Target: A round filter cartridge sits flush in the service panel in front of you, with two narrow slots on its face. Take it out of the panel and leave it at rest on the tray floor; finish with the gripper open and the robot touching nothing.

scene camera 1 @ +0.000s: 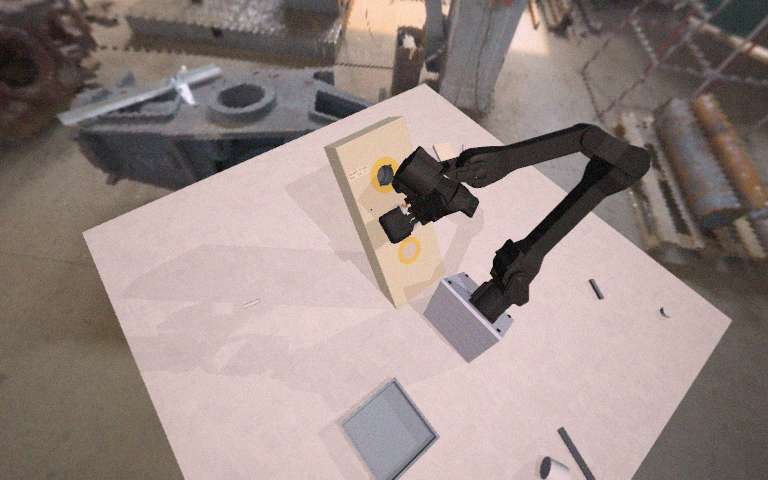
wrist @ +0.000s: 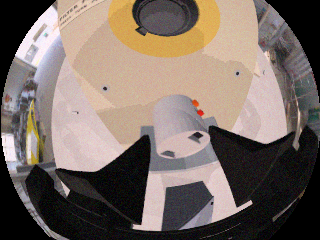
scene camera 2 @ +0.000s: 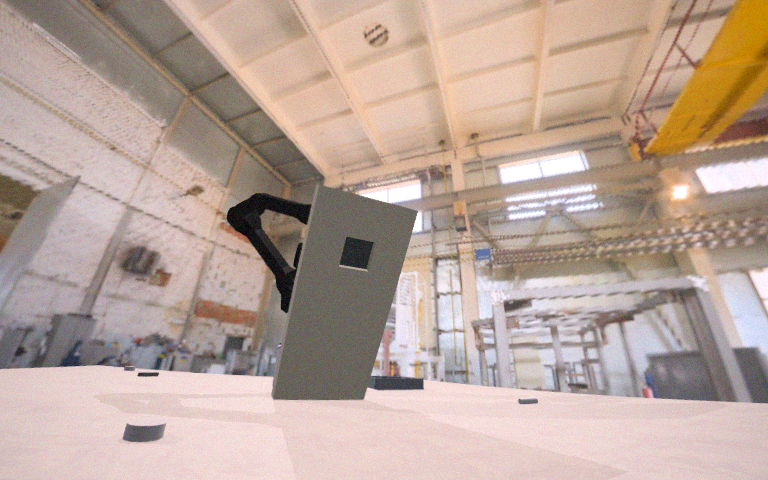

Note:
My gripper [scene camera 1: 404,216] is open, holding nothing. Also in view: a round filter cartridge [wrist: 180,131], a tan service panel [scene camera 1: 364,163] and a grey bracket [wrist: 206,156].
My gripper shows as well in the wrist view [wrist: 179,135]. The tan service panel is seen too in the wrist view [wrist: 125,64]. Scene camera 2 does not show the round filter cartridge, which is hidden by the tan service panel.

